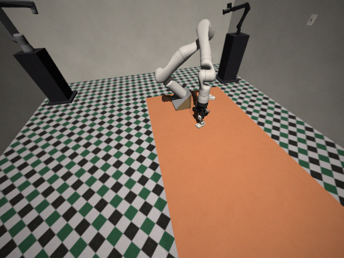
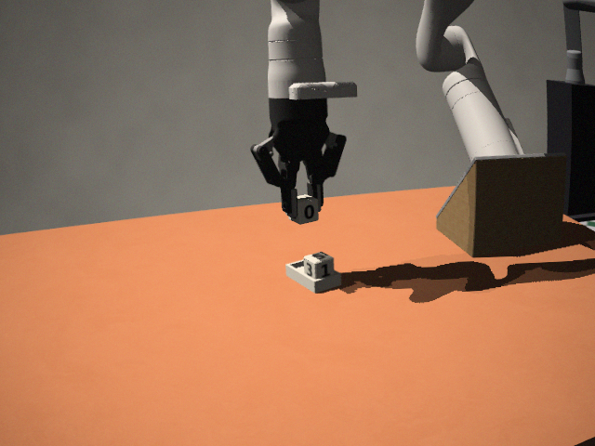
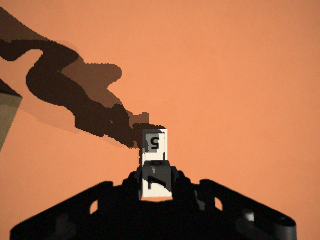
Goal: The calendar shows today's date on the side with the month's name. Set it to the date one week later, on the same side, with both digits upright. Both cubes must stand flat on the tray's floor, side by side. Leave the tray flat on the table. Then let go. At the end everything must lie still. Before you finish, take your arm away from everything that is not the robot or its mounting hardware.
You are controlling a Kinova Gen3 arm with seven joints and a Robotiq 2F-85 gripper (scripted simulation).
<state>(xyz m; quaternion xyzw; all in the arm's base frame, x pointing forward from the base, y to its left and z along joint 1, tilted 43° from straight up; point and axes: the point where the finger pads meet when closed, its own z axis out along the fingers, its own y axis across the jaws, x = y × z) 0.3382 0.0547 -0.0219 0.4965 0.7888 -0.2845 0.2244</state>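
Right now the white calendar tray is 100 mm below my hand, 10 mm to the left of it and 10 mm behind it. Also, from my hand: cube 10 mm below.
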